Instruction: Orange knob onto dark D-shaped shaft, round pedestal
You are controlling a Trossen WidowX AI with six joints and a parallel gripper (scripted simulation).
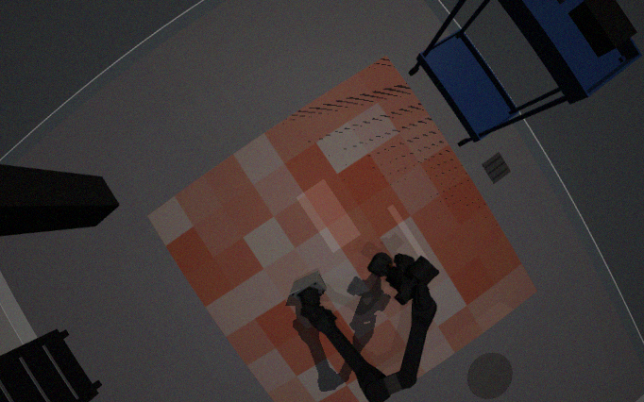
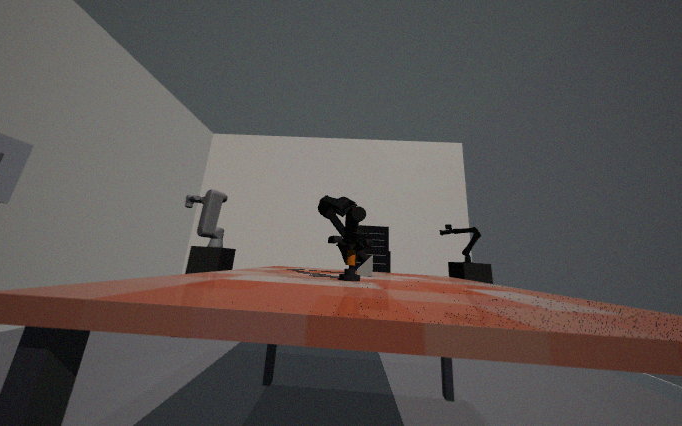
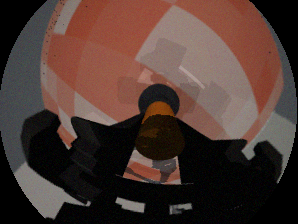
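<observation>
The dark round pedestal lies 40 mm below my gripper tip. Round my gripper tip: orange knob: 20 mm above.
</observation>
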